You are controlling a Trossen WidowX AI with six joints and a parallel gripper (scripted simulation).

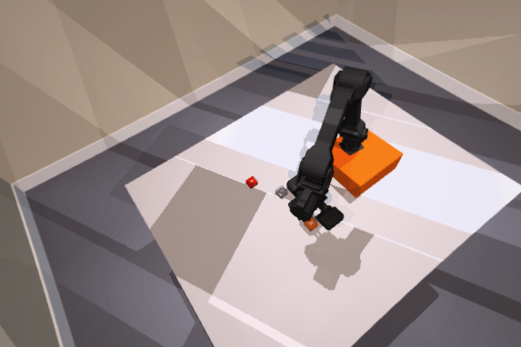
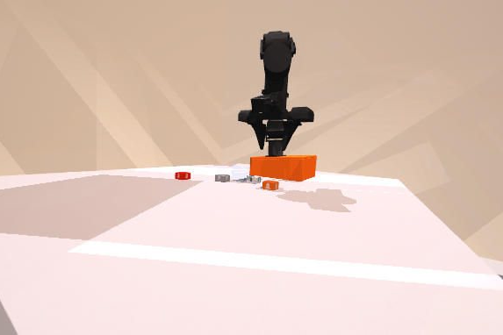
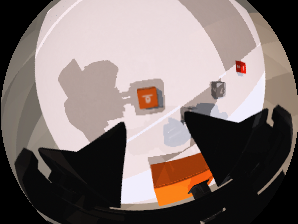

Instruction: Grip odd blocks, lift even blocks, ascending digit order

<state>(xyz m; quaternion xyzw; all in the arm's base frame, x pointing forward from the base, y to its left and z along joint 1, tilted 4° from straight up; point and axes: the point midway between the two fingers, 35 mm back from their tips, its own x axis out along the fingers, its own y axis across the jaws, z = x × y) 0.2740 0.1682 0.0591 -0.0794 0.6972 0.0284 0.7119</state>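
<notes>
My gripper tip is now 16 cm to the left of the grey block, 9 cm above it and 2 cm short of it. From my gripper tip the other things lie so: red block 25 cm to the right, 10 cm ahead, 9 cm below; then orange block 9 cm below; then white block 9 cm to the right, 9 cm below, 4 cm behind.
</notes>
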